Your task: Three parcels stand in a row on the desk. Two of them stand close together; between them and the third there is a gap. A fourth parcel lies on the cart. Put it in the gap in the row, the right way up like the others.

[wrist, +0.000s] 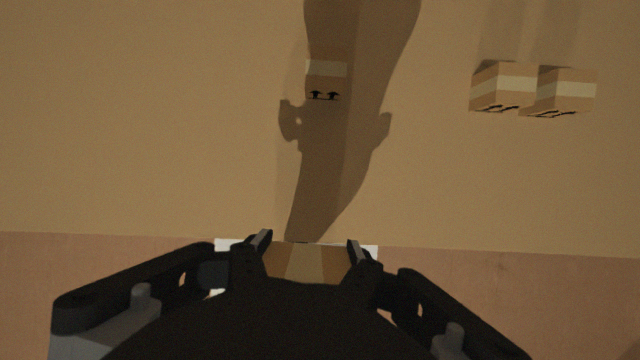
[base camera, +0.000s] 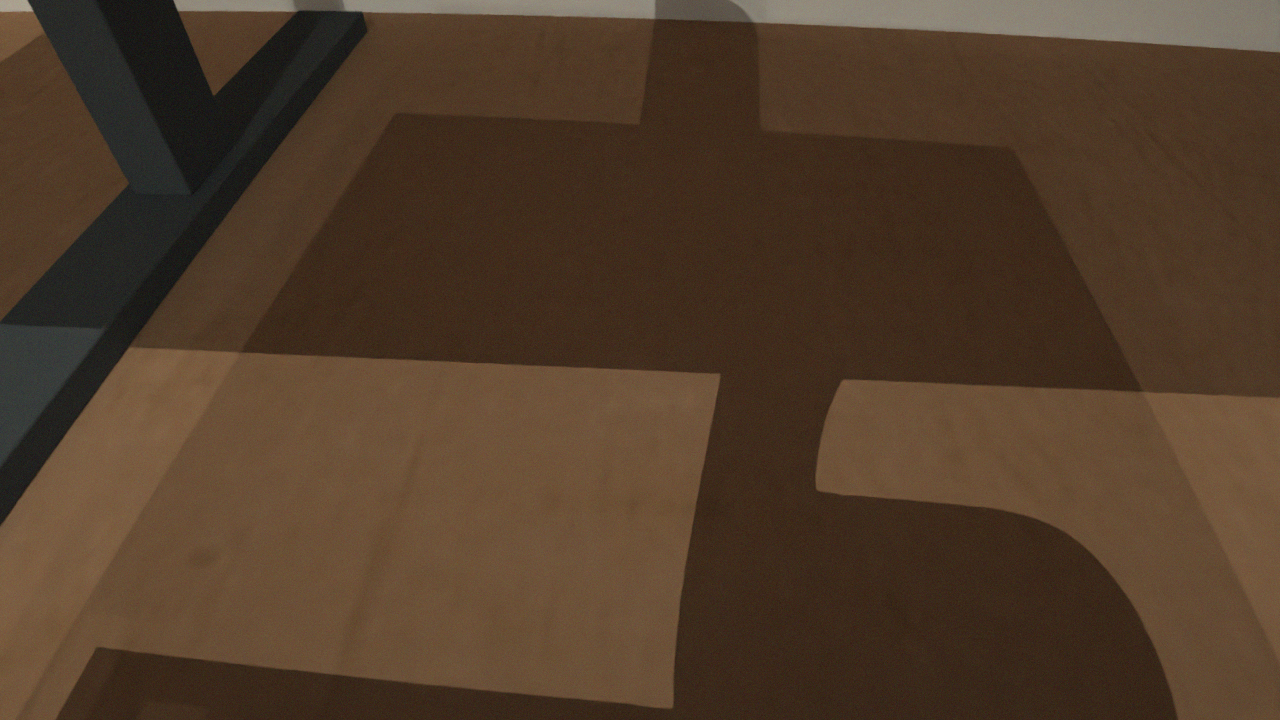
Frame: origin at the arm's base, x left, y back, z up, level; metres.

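Where they show: gripper, between the fingertips: [wrist: 308, 247].
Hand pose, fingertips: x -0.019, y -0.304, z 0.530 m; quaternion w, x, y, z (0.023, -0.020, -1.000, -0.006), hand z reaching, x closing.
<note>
Things, the pixels of their top centre, and the offset from my fingertips. "*": a spot on its surface instead. Level surfaces: height alone.
- brown parcel, centre of its top: [wrist: 299, 346] dx +0.001, dy +0.026, dz +0.059 m
- tan desk, height of its surface: dz -0.206 m
- pinkish floor, height of its surface: dz -0.927 m
- dark metal leg, a spot on its surface: [base camera: 116, 89] * dx +0.441, dy -0.260, dz -0.810 m
In the wrist view my gripper [wrist: 308, 247] is shut on a brown parcel [wrist: 304, 264] with a pale tape stripe. A thin dark mark shows at its far edge; its other faces are hidden. Beyond it, on the tan desk [wrist: 150, 150], one parcel [wrist: 325, 82] stands in the arm's shadow, ahead of the gripper, with two black arrows on its near face. Farther right, two parcels [wrist: 516, 85] [wrist: 572, 91] stand close together, with arrows on their faces. A wide gap lies between them and the single parcel. The cart cannot be made out in either view.
The desk's near edge runs across the wrist view just beyond the fingertips, with the pinkish floor [wrist: 525, 295] below it. A white thing [wrist: 226, 244] shows partly behind the gripper. In the base view a dark metal leg [base camera: 116, 89] and its foot [base camera: 152, 241] stand at left; a wall [base camera: 984, 16] is behind.
</note>
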